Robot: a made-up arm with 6 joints. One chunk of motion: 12 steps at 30 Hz.
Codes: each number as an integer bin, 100 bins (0 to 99) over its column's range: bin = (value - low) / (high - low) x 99, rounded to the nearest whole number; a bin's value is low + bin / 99 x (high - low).
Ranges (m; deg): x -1.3..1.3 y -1.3..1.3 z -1.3..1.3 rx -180..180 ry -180..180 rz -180..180
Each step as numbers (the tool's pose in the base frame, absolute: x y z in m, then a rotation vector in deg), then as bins.
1 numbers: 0.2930 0.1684 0.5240 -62.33 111.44 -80.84
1 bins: 61 56 69 32 80 27
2 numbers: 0.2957 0.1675 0.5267 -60.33 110.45 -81.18
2 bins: 61 56 70 33 80 27
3 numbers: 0.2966 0.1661 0.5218 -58.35 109.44 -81.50
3 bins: 61 56 69 33 80 27
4 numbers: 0.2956 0.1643 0.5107 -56.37 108.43 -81.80
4 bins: 61 56 69 34 79 27
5 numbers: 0.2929 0.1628 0.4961 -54.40 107.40 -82.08
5 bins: 61 56 68 35 79 27
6 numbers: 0.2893 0.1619 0.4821 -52.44 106.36 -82.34
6 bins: 61 56 68 35 79 27
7 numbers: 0.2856 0.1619 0.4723 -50.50 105.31 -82.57
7 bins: 60 56 67 36 78 27
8 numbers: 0.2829 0.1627 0.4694 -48.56 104.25 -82.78
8 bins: 60 56 67 36 78 27
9 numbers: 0.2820 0.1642 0.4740 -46.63 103.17 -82.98
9 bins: 60 56 68 37 78 27
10 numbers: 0.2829 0.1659 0.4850 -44.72 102.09 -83.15
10 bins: 60 56 68 37 78 27
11 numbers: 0.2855 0.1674 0.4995 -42.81 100.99 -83.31
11 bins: 60 56 69 38 77 27
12 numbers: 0.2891 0.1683 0.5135 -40.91 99.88 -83.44
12 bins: 61 56 69 38 77 27
